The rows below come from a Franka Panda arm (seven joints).
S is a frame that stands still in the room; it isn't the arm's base.
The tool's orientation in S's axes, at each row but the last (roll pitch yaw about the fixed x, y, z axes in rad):
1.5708, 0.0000, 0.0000
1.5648, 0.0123, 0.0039
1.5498, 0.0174, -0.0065
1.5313, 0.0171, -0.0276
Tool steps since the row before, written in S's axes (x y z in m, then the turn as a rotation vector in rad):
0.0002, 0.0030, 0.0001, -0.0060, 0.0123, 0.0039
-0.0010, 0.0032, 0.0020, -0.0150, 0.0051, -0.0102
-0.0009, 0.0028, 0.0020, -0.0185, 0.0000, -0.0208
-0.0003, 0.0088, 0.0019, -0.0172, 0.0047, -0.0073
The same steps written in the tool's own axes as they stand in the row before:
0.0002, 0.0001, -0.0030, -0.0060, 0.0039, -0.0123
-0.0010, 0.0020, -0.0032, -0.0149, -0.0104, -0.0052
-0.0010, 0.0020, -0.0028, -0.0181, -0.0211, -0.0003
-0.0006, 0.0022, -0.0087, -0.0172, -0.0074, -0.0045

